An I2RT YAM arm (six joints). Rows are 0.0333 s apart.
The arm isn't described. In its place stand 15 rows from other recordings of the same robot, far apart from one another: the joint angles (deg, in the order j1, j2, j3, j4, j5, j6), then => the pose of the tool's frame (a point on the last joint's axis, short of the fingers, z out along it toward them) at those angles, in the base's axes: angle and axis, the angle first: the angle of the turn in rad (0 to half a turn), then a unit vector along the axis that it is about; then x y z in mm.
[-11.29 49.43 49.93 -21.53 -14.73 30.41] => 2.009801, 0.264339, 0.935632, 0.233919, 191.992, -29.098, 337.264
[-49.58 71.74 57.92 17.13 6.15 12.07] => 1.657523, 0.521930, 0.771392, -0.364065, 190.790, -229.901, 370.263
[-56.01 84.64 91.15 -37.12 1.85 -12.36] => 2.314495, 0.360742, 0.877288, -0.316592, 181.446, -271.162, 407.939
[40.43 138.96 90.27 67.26 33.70 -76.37] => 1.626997, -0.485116, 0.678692, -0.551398, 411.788, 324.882, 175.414
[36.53 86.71 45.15 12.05 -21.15 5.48] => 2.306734, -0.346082, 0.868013, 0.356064, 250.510, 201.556, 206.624
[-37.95 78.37 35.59 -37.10 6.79 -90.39] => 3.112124, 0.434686, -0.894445, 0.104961, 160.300, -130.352, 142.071
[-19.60 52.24 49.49 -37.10 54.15 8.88] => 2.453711, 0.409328, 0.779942, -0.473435, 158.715, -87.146, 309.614
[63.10 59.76 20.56 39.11 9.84 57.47] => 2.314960, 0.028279, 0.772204, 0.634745, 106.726, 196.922, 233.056
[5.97 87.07 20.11 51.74 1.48 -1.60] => 1.836689, -0.056152, 0.998290, 0.016229, 262.017, 26.476, 146.413
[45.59 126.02 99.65 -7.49 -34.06 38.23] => 2.815734, -0.194250, 0.844279, 0.499459, 340.791, 376.376, 214.301
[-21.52 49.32 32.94 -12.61 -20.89 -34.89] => 2.062489, -0.221503, 0.968407, -0.114560, 184.865, -59.249, 250.198
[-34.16 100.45 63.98 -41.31 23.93 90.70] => 2.760618, 0.888546, 0.438577, -0.134669, 259.265, -193.382, 171.619
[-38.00 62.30 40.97 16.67 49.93 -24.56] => 2.396473, 0.388770, 0.674809, -0.627288, 175.438, -171.639, 306.146
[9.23 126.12 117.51 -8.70 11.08 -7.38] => 1.876857, -0.073373, 0.993711, -0.084583, 525.069, 78.394, 316.989
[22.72 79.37 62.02 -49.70 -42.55 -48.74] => 2.614150, -0.613086, 0.724220, 0.315644, 232.488, 123.447, 264.888
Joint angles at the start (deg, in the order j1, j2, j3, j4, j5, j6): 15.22, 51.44, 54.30, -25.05, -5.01, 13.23
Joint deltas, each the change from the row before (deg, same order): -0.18, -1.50, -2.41, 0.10, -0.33, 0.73; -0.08, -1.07, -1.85, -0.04, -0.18, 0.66; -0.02, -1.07, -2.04, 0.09, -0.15, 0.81; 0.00, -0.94, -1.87, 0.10, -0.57, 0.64; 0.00, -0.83, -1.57, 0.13, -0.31, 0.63; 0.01, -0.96, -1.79, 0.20, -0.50, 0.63; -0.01, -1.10, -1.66, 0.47, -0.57, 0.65; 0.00, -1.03, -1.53, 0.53, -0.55, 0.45
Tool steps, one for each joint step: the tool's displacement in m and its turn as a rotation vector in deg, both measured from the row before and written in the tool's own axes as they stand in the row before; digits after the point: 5 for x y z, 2 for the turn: 0.01040, -0.00278, -0.00086, 0.03, 0.82, 0.87; 0.00838, -0.00223, -0.00009, 0.10, 0.81, 0.77; 0.00920, -0.00243, 0.00058, 0.10, 0.88, 0.90; 0.00855, -0.00208, 0.00085, -0.32, 0.95, 0.73; 0.00705, -0.00190, 0.00064, -0.13, 0.67, 0.70; 0.00798, -0.00213, 0.00077, -0.30, 0.75, 0.70; 0.00672, -0.00176, -0.00003, -0.51, 0.25, 0.67; 0.00604, -0.00160, -0.00002, -0.53, 0.14, 0.45
